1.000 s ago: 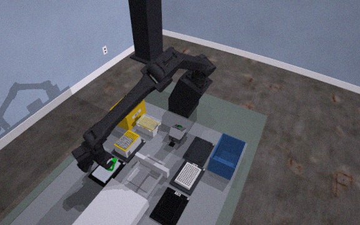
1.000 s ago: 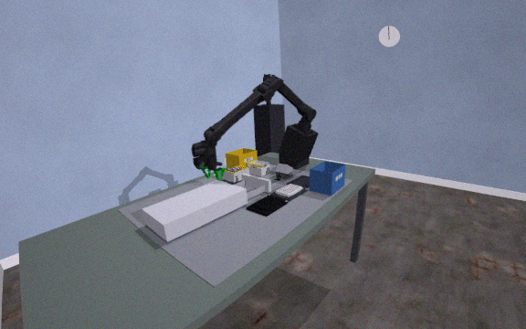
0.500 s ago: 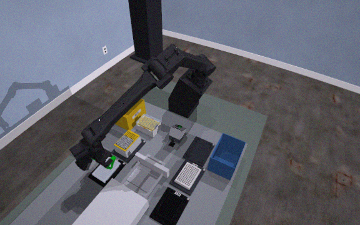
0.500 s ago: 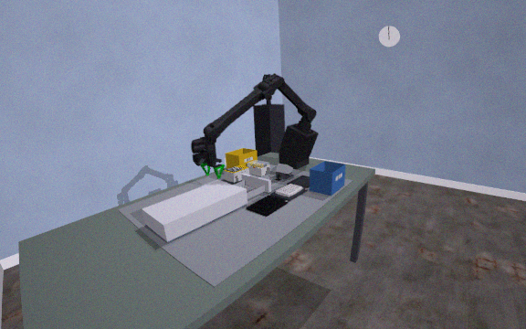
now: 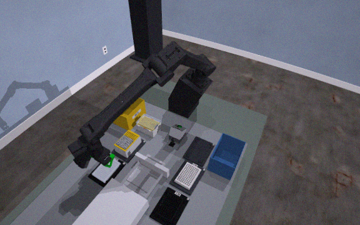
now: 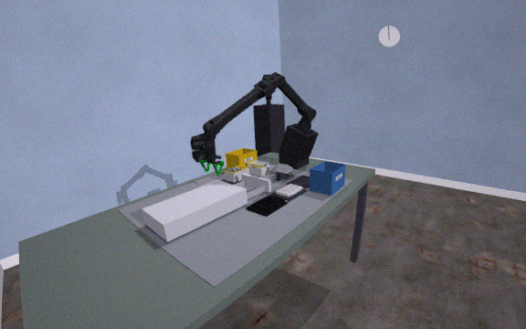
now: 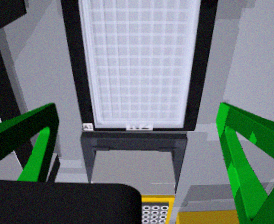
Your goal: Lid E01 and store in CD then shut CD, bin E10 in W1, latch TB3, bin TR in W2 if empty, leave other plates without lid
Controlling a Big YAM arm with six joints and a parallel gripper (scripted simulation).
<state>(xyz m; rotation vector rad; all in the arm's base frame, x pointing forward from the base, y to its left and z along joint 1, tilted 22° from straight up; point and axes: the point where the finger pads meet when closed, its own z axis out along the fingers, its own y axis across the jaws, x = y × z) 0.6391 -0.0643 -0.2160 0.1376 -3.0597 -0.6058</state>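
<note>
The plate lid lies 7 cm below my hand. From my hand the other things lie so: black nest (9 cm below); tip rack TR (18 cm behind, 1 cm to the right, 4 cm below); clear plate (8 cm below).
</note>
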